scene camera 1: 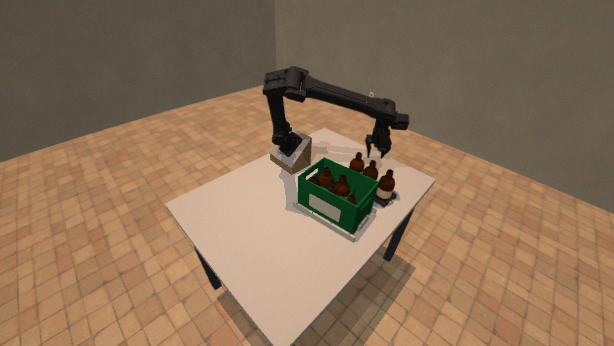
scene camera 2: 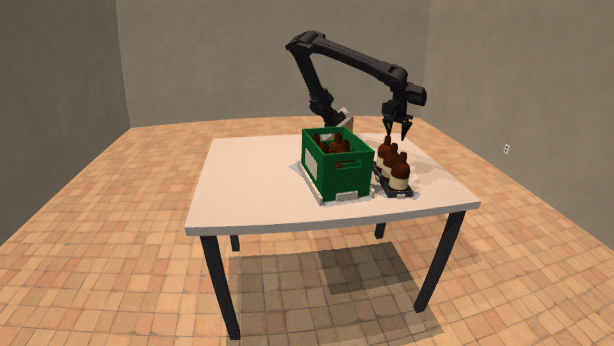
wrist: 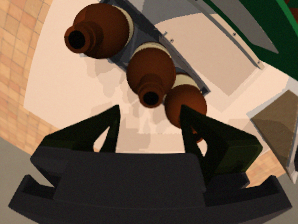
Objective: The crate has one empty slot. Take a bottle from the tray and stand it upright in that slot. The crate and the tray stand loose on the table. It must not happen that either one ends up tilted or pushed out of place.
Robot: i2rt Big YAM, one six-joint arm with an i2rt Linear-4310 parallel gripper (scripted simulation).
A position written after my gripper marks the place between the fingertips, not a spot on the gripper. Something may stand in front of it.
In view: my gripper [wrist: 150, 110], a green crate [scene camera 2: 321, 168], a bottle [wrist: 151, 74], a bottle [wrist: 104, 36] and a bottle [wrist: 185, 91].
The green crate shows as well in scene camera 1 [scene camera 1: 346, 215].
